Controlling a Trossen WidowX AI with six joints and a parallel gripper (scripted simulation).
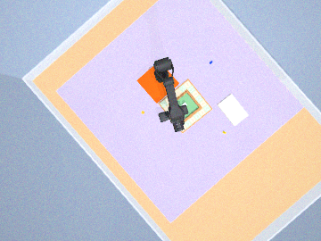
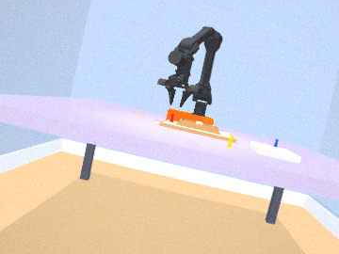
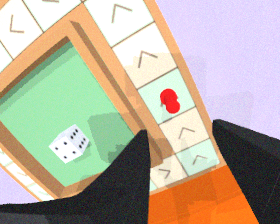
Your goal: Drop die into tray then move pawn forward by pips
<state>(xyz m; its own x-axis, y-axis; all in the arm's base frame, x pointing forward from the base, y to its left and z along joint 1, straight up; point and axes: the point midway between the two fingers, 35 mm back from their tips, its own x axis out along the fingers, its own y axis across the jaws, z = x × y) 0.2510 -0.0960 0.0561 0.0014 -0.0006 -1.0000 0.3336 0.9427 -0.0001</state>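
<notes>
The red pawn is 50 mm below my gripper tip. The rest, counted from my gripper tip: white die: 10 mm ahead, 110 mm to the left, 50 mm below; green dice tray: 20 mm ahead, 110 mm to the left, 70 mm below; white pad: 250 mm ahead, 370 mm to the left, 70 mm below.
</notes>
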